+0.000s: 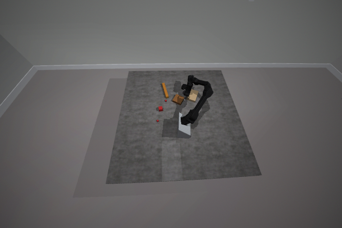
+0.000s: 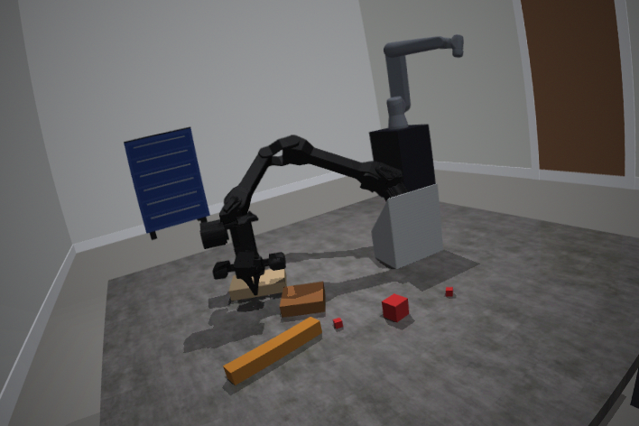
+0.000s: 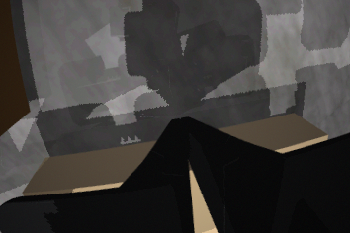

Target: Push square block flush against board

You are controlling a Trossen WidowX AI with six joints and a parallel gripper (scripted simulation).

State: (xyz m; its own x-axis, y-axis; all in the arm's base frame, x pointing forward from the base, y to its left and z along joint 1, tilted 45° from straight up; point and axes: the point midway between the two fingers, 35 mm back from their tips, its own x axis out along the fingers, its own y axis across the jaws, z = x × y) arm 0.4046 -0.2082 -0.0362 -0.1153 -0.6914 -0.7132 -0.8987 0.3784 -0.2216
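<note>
The tan block lies 6 cm to the right of my gripper tip and 3 cm behind it. The rest, counted from my gripper tip: brown square block (12 cm to the left, 8 cm behind); then orange board (27 cm to the left, 6 cm ahead); then red cube (33 cm to the left, 20 cm behind, 1 cm above).
</note>
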